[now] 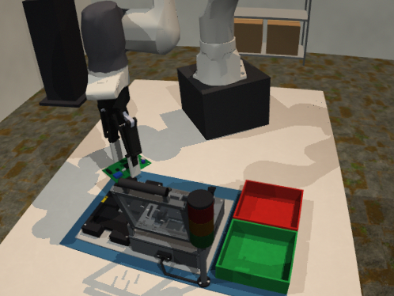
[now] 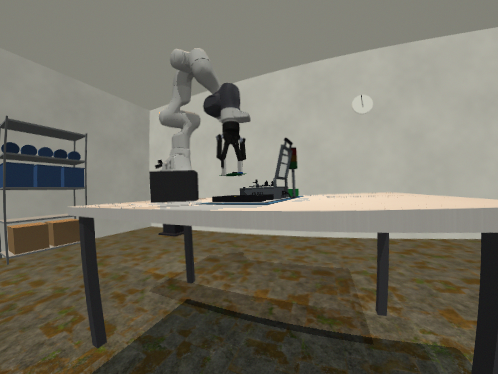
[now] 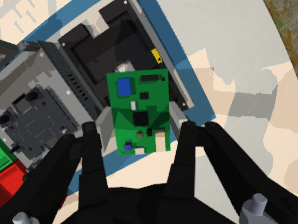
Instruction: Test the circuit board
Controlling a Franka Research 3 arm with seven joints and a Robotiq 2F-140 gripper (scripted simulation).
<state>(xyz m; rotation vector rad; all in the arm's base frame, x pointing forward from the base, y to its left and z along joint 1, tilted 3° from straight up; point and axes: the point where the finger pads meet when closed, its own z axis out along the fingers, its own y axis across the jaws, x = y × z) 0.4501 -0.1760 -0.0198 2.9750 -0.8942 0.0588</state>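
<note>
The green circuit board lies 2 cm below my hand. The rest, counted from my hand: red bin 37 cm to the left, 13 cm below; then tester plate 17 cm to the left, 8 cm ahead, 7 cm below; then clear lid 20 cm ahead, 15 cm to the left, 4 cm above.
</note>
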